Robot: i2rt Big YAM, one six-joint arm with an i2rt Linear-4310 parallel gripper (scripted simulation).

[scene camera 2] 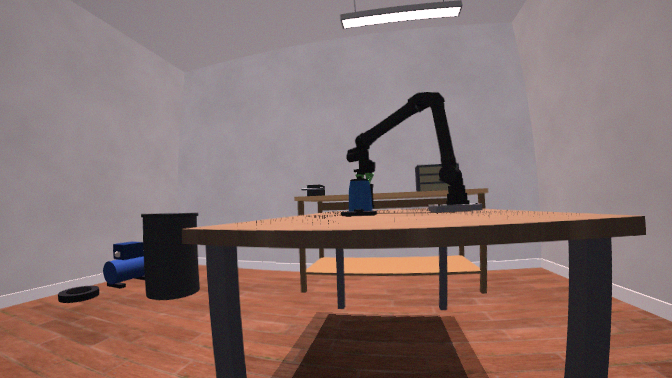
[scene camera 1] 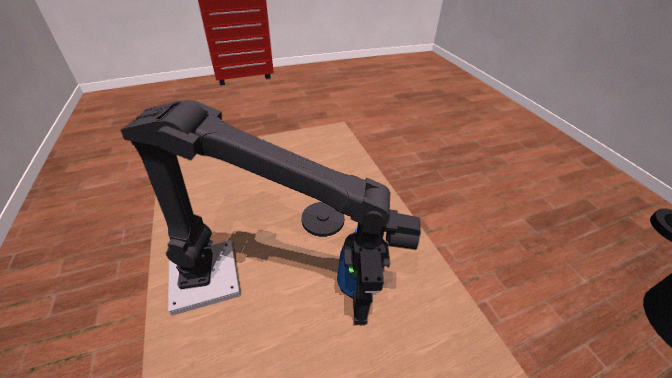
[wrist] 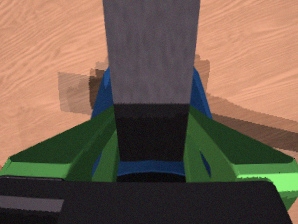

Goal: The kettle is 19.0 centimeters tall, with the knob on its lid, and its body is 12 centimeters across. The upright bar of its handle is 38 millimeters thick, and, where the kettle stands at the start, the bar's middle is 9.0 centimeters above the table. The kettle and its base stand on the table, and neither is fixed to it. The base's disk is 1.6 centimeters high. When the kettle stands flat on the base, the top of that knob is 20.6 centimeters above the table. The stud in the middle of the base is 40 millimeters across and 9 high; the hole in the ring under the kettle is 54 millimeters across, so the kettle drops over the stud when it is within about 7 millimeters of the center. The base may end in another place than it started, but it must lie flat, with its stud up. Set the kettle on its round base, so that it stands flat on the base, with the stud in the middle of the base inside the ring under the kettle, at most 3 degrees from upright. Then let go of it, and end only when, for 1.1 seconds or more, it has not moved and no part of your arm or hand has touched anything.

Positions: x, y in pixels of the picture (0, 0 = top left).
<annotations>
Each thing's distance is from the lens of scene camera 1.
blue kettle (scene camera 1: 348, 284): 0.87 m
round dark base (scene camera 1: 319, 219): 1.06 m
The marked spots on the blue kettle and the round dark base are 0.29 m apart.
</annotations>
